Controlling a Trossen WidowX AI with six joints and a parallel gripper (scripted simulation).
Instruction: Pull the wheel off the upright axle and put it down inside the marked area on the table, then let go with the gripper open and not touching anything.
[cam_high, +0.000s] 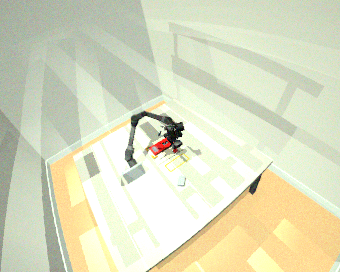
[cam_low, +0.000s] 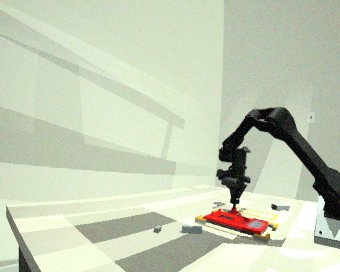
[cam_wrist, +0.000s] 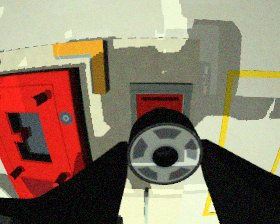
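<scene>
Now: gripper tip 20 mm above the upright axle. From my gripper tip the other things lie so: wheel (right at my gripper tip).
</scene>
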